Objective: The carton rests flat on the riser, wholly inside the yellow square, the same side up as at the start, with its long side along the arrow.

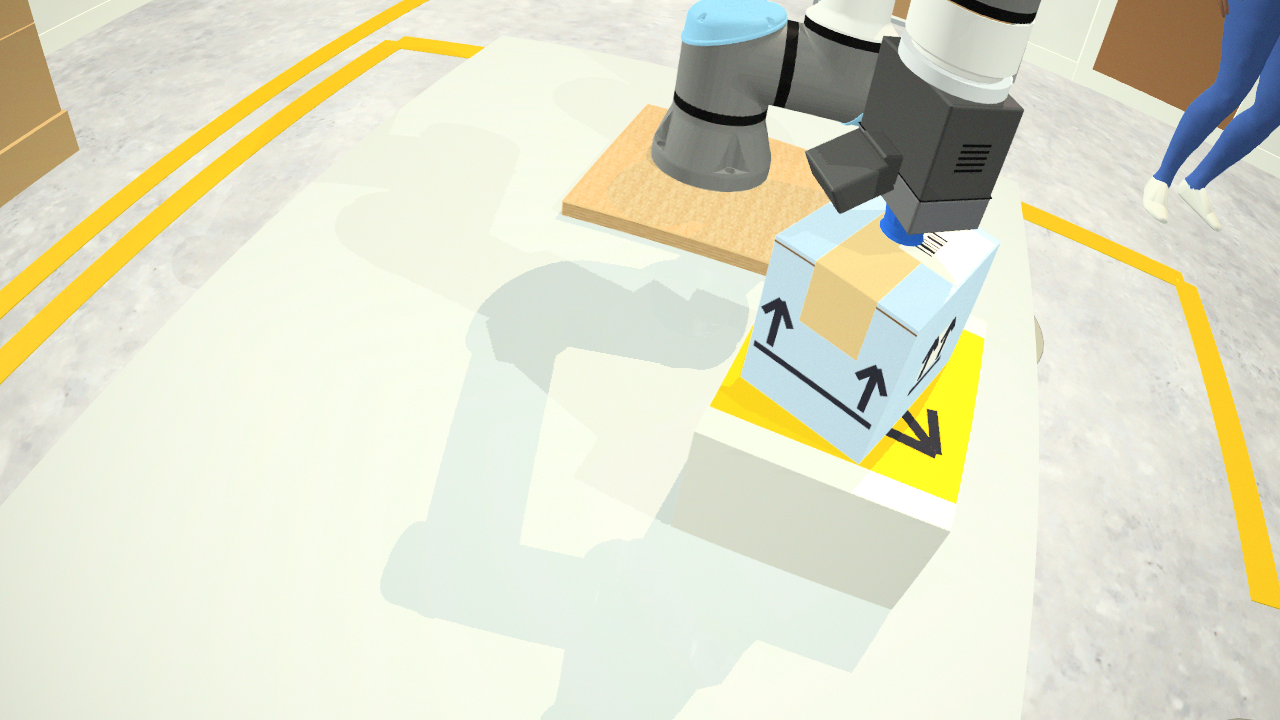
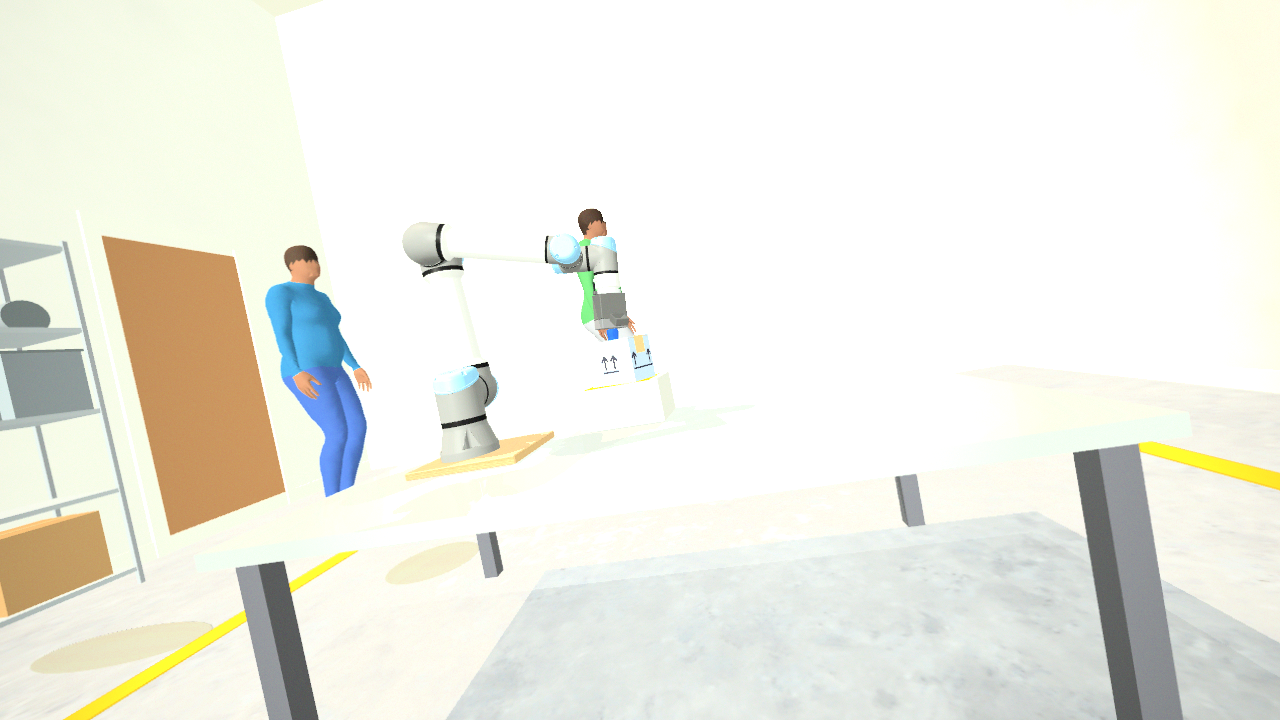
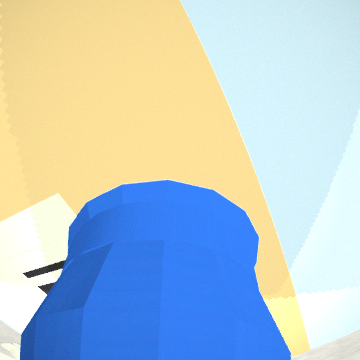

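The light-blue carton [image 1: 814, 356] [image 2: 641, 356] [image 3: 300, 100] is upright, its printed arrows pointing up and its taped top facing up. My suction cup [image 1: 902, 234] [image 2: 612, 334] [image 3: 165, 250] is pressed on its top, beside the label, and holds it. The carton is over the yellow square [image 1: 968, 385] on the white riser [image 1: 805, 510] [image 2: 617, 407]; its underside is at or slightly above the surface, and I cannot tell which. Its front face is turned relative to the square's front edge. The black arrow [image 1: 936, 445] shows partly past its front right side. The carton hides the square's far part.
The arm's wooden base board [image 1: 626, 192] [image 2: 528, 447] is on the white table [image 1: 268, 447], behind the riser. A person in blue [image 1: 1208, 116] [image 2: 308, 322] and one in green [image 2: 586, 295] stand beyond the table. A shelf rack [image 2: 99, 394] is at the left.
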